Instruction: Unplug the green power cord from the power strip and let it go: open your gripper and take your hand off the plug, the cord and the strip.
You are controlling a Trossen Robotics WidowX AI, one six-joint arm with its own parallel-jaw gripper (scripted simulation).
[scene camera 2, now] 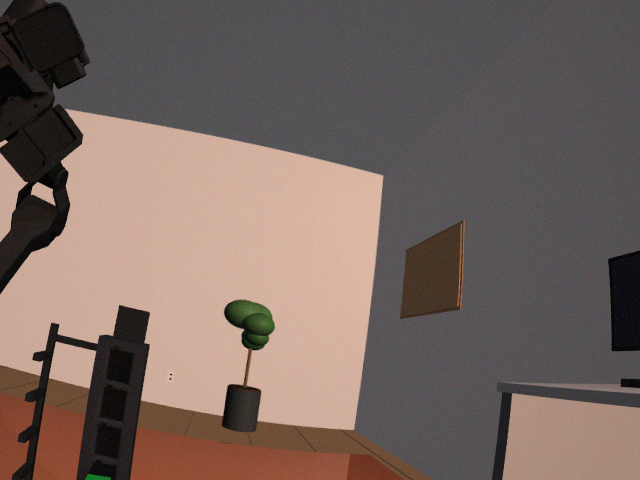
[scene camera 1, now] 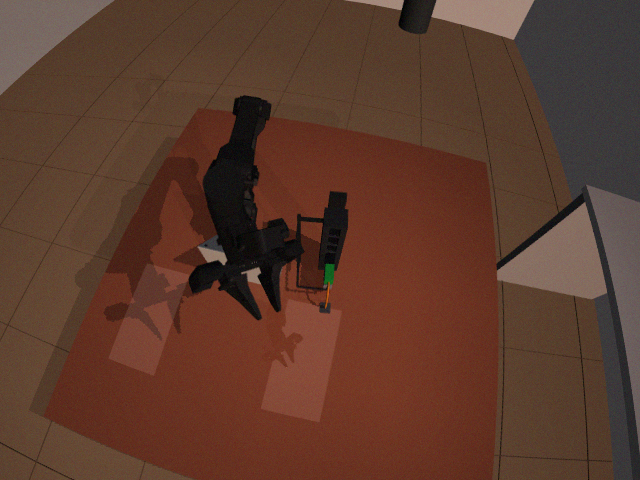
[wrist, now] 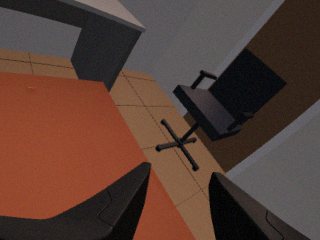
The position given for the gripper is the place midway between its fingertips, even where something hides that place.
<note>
In view: the gripper (scene camera 1: 269, 315).
The gripper shows as well in the wrist view (wrist: 180, 174).
</note>
